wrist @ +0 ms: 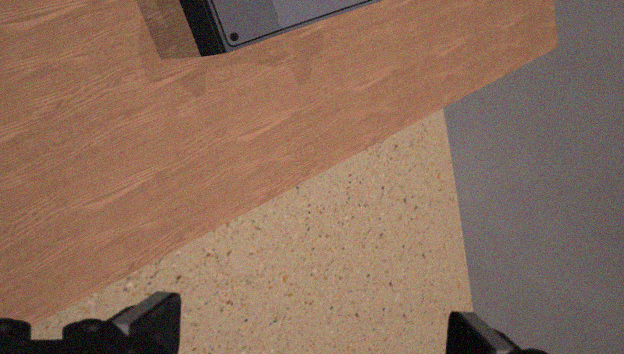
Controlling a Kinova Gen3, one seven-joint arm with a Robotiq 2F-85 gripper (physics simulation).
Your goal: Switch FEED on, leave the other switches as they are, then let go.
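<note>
Part of a dark grey panel box shows at the top of the wrist view, with one corner, a corner screw and a black side. It lies on the wooden table top. No switch and no FEED label shows in the view. My gripper is wide open, with one black finger at the bottom left and the other at the bottom right. The fingers are apart from the box, which is at the far side of the view.
The wooden table top runs diagonally across the view, its edge slanting from lower left to upper right. Beyond that edge are a speckled beige surface and a grey area at the right. Shadows fall on the wood near the box.
</note>
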